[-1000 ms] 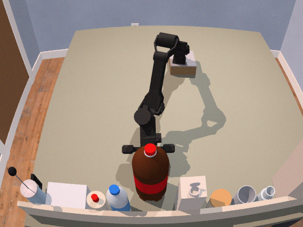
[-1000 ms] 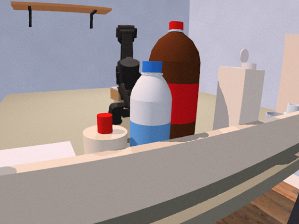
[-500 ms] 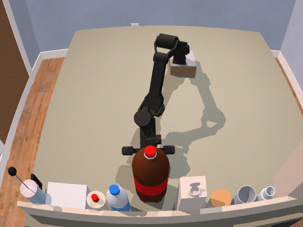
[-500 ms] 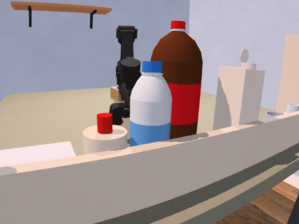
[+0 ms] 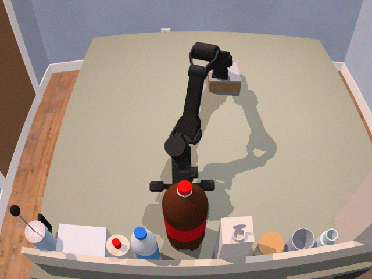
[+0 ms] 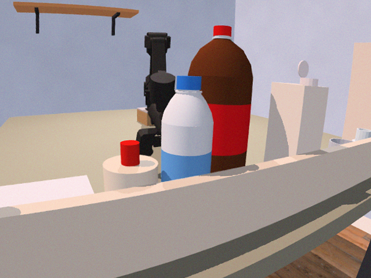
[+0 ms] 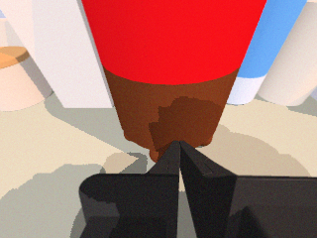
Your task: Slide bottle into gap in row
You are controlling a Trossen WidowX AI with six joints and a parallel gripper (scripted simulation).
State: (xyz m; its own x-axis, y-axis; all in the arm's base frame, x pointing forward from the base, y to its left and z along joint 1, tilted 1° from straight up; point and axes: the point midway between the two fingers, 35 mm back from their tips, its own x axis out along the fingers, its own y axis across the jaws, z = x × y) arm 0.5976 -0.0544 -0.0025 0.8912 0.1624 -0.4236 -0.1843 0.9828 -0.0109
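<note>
Right now my hand is 8 cm short of the brown cola bottle, 3 cm to the right of it and 10 cm below it. Also, from my hand: raised rail: 18 cm ahead, 19 cm to the left; then blue-capped water bottle: 18 cm ahead, 7 cm to the right, 5 cm above; then orange-lidded jar: 11 cm ahead, 27 cm to the left, 2 cm below.
</note>
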